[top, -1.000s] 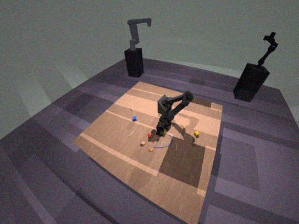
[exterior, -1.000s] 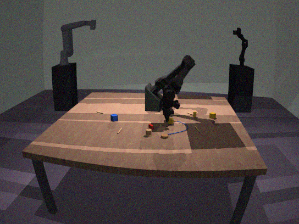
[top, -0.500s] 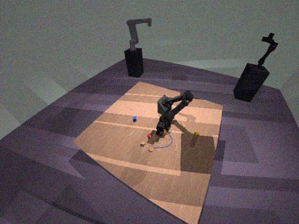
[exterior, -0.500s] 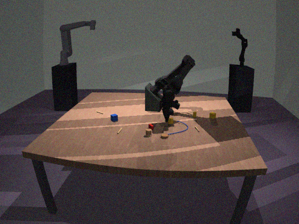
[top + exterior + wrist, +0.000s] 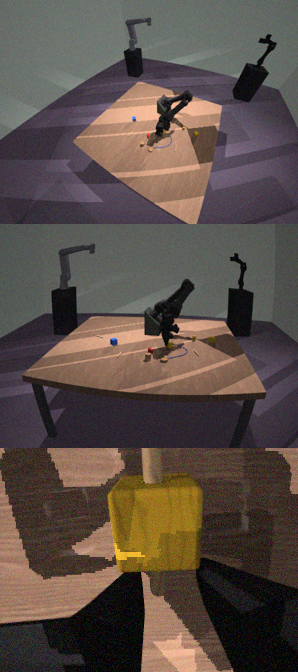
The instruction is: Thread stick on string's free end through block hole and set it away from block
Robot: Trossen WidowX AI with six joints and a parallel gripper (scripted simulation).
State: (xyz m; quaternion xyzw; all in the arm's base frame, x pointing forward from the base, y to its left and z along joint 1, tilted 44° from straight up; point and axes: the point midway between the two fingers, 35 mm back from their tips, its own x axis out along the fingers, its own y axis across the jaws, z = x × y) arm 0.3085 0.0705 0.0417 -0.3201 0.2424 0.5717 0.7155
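The red piece is 10 cm to the right of my gripper tip and 9 cm ahead of it. From my gripper tip the other things lie so: blue cube (34 cm to the right, 5 cm behind); then wooden cylinder (19 cm ahead, 11 cm to the right); then round wooden button (21 cm ahead, 3 cm to the right, 1 cm below).
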